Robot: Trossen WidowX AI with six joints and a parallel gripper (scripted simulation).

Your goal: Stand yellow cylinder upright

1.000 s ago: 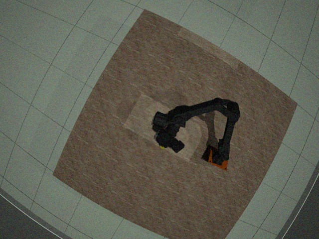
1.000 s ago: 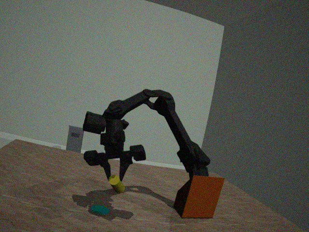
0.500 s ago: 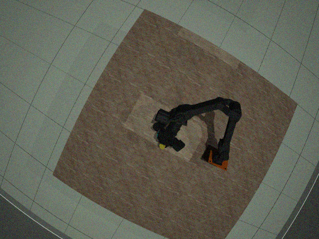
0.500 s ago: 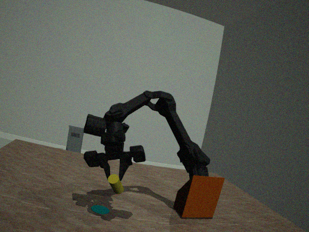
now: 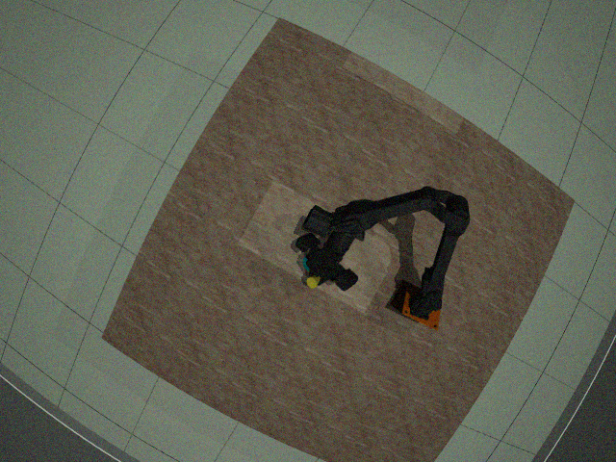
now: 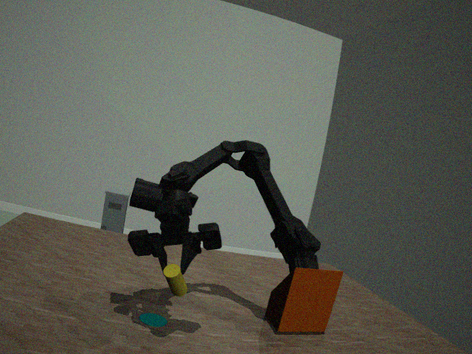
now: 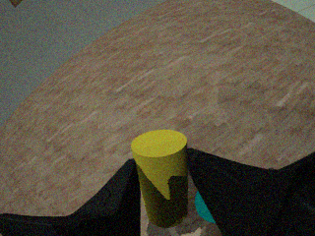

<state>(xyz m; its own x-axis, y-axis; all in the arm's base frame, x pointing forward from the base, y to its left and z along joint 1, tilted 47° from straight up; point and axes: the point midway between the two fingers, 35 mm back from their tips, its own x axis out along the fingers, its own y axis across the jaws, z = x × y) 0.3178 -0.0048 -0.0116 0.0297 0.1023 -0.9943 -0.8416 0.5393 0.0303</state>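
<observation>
My gripper tip is now 2 cm short of the cyan circle, 4 cm to the left of it and 13 cm above it. Round my gripper tip: yellow cylinder (1 cm behind, 1 cm to the right, 2 cm below).
</observation>
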